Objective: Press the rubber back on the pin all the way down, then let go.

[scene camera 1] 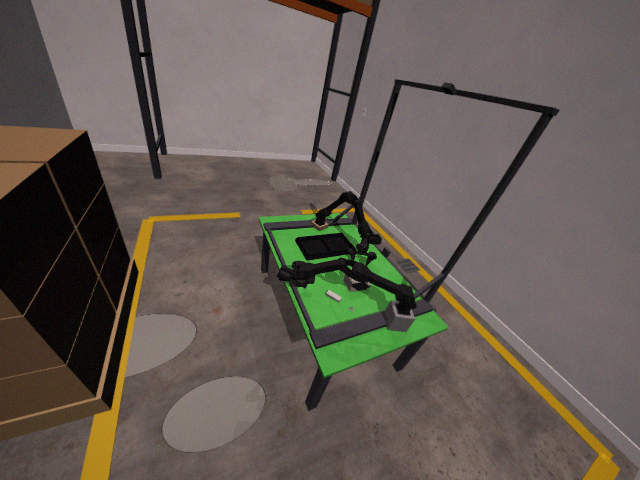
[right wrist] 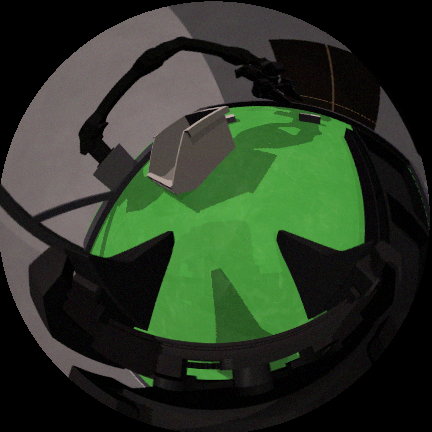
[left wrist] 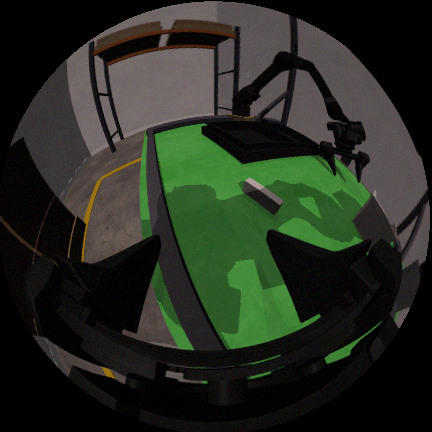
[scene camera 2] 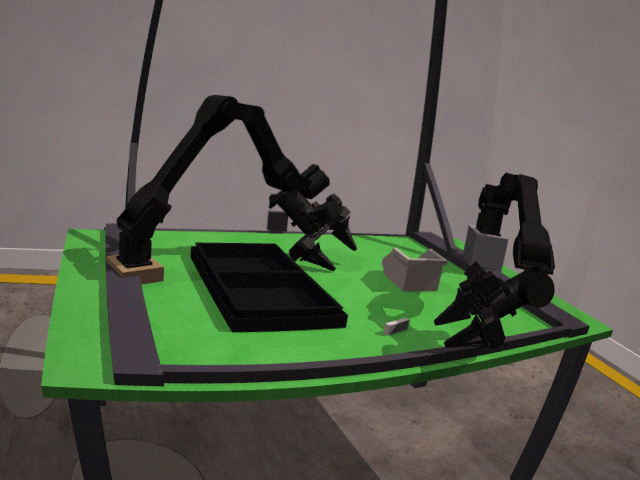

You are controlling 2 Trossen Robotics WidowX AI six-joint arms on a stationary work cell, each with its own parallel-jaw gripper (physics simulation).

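Seen in the pictures: left gripper, between the fingertips: [right wrist: 296, 101] [left wrist: 213, 237] [scene camera 2: 439, 333]; right gripper, between the fingertips: [right wrist: 227, 236] [left wrist: 347, 178] [scene camera 2: 345, 259]; left arm's base, origin of its link: [scene camera 1: 402, 309] [right wrist: 105, 156] [scene camera 2: 488, 231]; right arm's base, origin of its link: [scene camera 1: 319, 222] [left wrist: 240, 114] [scene camera 2: 133, 261].
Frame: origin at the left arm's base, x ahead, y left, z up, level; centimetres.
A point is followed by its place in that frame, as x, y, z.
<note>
A small light piece [scene camera 1: 351, 308] [right wrist: 230, 118] stands on the green table, too small to tell as the pin or its rubber; how far any rubber is pressed down does not show. A white and grey block [scene camera 1: 333, 295] [scene camera 2: 396, 326] @(29.2, 48.7, -9.4) [left wrist: 262, 195] @(28.4, 48.0, -9.2) [right wrist: 310, 118] @(29.5, 47.4, -9.7) lies on the table. My left gripper [scene camera 2: 440, 334] @(22.1, 53.9, -7.7) [left wrist: 213, 237] @(22.1, 53.9, -7.7) is open and empty above the long table-edge rail, apart from the block. My right gripper [scene camera 2: 344, 259] @(38.6, 15.7, -8.6) [right wrist: 227, 236] @(38.6, 15.7, -8.6) is open and empty above the table, between the black tray and the grey bin. No pin shows clearly in the left wrist view.
An open grey bin [scene camera 2: 421, 276] @(21.9, 24.5, -7.2) [left wrist: 374, 220] @(22.4, 24.7, -6.0) [right wrist: 205, 162] @(28.0, 19.3, -8.8) stands between the two arms. A black two-compartment tray [scene camera 2: 289, 321] @(48.0, 53.6, -8.9) [left wrist: 245, 156] @(38.5, 48.3, -9.3) lies at the left in scene camera 2. A dark rail [scene camera 2: 248, 372] @(52.1, 73.5, -8.9) [left wrist: 172, 255] @(20.9, 57.4, -8.7) runs along the table's long edge.
</note>
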